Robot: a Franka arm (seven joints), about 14 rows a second.
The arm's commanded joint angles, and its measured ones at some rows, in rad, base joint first. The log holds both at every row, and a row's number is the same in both.
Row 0, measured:
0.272 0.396 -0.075 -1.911 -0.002 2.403 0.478
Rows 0 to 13, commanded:
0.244 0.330 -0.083 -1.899 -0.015 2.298 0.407
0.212 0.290 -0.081 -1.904 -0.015 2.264 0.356
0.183 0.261 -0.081 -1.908 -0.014 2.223 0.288
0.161 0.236 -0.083 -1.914 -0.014 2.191 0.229
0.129 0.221 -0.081 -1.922 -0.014 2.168 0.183
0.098 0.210 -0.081 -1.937 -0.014 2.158 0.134
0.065 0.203 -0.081 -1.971 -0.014 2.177 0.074
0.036 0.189 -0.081 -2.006 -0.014 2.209 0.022
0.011 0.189 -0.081 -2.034 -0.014 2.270 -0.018
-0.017 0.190 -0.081 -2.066 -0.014 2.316 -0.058
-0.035 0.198 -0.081 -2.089 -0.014 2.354 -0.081
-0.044 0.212 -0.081 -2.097 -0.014 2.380 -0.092
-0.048 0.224 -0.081 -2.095 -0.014 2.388 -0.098
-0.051 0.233 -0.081 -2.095 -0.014 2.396 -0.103
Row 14, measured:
-0.038 0.229 -0.094 -2.080 -0.003 2.365 -0.084
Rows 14 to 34, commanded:
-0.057 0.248 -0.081 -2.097 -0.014 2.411 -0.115
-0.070 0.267 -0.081 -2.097 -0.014 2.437 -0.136
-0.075 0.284 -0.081 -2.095 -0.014 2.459 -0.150
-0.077 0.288 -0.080 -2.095 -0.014 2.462 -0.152
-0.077 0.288 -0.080 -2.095 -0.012 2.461 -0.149
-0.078 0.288 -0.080 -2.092 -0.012 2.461 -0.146
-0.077 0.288 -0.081 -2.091 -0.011 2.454 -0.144
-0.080 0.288 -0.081 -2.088 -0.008 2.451 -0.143
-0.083 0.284 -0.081 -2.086 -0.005 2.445 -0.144
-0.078 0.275 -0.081 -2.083 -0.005 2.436 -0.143
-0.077 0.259 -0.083 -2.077 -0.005 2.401 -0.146
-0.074 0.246 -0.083 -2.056 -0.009 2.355 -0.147
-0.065 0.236 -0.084 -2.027 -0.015 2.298 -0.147
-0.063 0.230 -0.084 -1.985 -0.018 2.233 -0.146
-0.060 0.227 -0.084 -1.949 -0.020 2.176 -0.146
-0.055 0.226 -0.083 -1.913 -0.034 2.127 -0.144
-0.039 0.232 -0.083 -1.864 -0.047 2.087 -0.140
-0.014 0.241 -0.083 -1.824 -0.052 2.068 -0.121
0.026 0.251 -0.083 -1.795 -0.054 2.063 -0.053
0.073 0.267 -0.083 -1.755 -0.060 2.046 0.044
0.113 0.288 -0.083 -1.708 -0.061 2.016 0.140
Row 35, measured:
0.043 0.230 -0.085 -1.807 -0.029 2.069 -0.011
